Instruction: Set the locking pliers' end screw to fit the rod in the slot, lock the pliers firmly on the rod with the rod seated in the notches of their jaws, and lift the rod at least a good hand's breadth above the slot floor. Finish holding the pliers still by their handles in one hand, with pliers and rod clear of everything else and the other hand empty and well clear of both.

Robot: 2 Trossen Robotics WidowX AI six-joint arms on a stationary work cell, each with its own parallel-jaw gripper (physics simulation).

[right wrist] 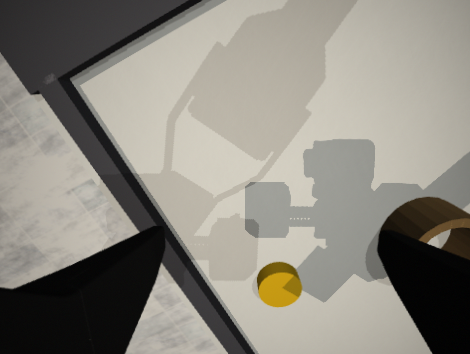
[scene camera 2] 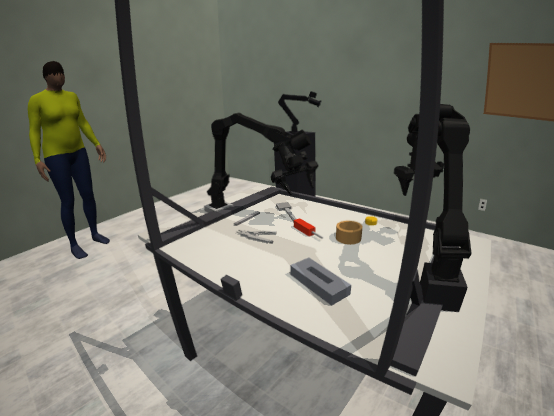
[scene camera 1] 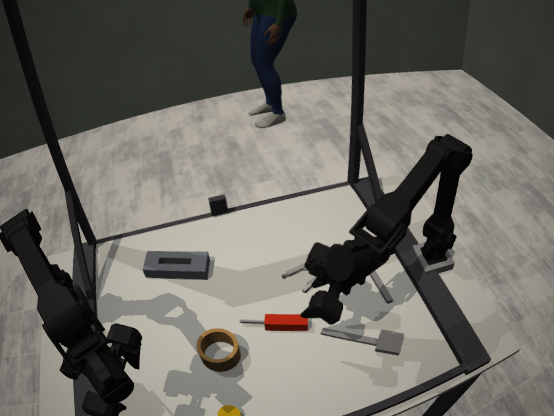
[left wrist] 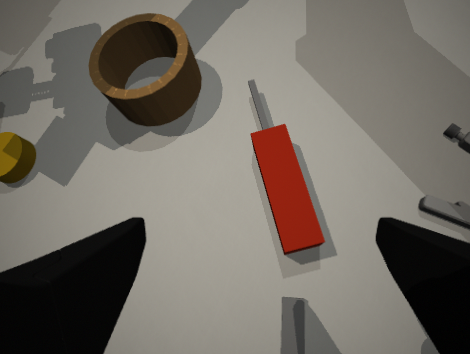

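Pixels of known places: left gripper, fingertip midpoint: (scene camera 2: 302, 191) (scene camera 1: 307, 301) (left wrist: 262, 229); right gripper, fingertip midpoint: (right wrist: 270, 238); left arm's base, link origin: (scene camera 2: 218, 205) (scene camera 1: 433, 254); right arm's base, link origin: (scene camera 2: 445, 274).
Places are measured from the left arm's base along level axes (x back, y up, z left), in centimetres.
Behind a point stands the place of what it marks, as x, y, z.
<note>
The grey locking pliers (scene camera 2: 256, 236) {-35.1, -1.3, -7.7} lie on the table; in scene camera 1 the left gripper partly hides them, and one end (scene camera 1: 295, 272) {-38.1, -1.9, -6.2} shows. In the left wrist view part of the pliers (left wrist: 447, 209) {-36.1, -1.5, -0.8} shows at the right edge, with a knobbed screw end (left wrist: 452, 131) {-41.1, -1.7, -5.6} above. The grey slotted block (scene camera 1: 176, 270) {-68.5, 0.7, -11.2} (scene camera 2: 332, 290) {-75.8, 0.7, -18.2} stands apart from them; its slot is dark and I cannot make out the rod in it. My left gripper (left wrist: 262, 229) {-39.9, 11.5, 12.8} (scene camera 2: 300, 186) {-39.9, 11.5, 12.8} is open and empty above the table near the red-handled tool. My right gripper (right wrist: 270, 238) {-77.9, 14.2, 29.5} (scene camera 1: 130, 388) {-77.9, 14.2, 29.5} is open and empty, high above the table edge.
A red-handled tool (scene camera 1: 286, 322) {-43.9, 0.3, 10.1} (scene camera 2: 304, 226) {-45.2, 0.1, 7.6} (left wrist: 288, 190) {-43.2, 0.3, 9.2} lies beside the pliers. A brown ring (scene camera 1: 206, 358) {-63.5, 2.3, 17.8} (scene camera 2: 349, 238) {-63.2, -0.3, 10.6} (left wrist: 172, 102) {-55.9, -0.1, 13.9}, a yellow disc (scene camera 1: 229, 411) {-60.8, -0.8, 30.9} (scene camera 2: 371, 220) {-61.9, -0.8, 30.2} (right wrist: 279, 289) {-61.2, -0.8, 31.8}, a grey spatula-like tool (scene camera 1: 389, 342) {-21.7, -1.3, 21.8} (scene camera 2: 283, 205) {-21.8, -1.3, 21.0} and a loose grey bar (scene camera 1: 382, 288) {-17.9, -1.7, 5.3} (scene camera 2: 247, 218) {-18.8, -2.1, 1.8} also lie there. Dark frame posts (scene camera 2: 422, 150) {-97.1, 40.9, -31.4} surround the table.
</note>
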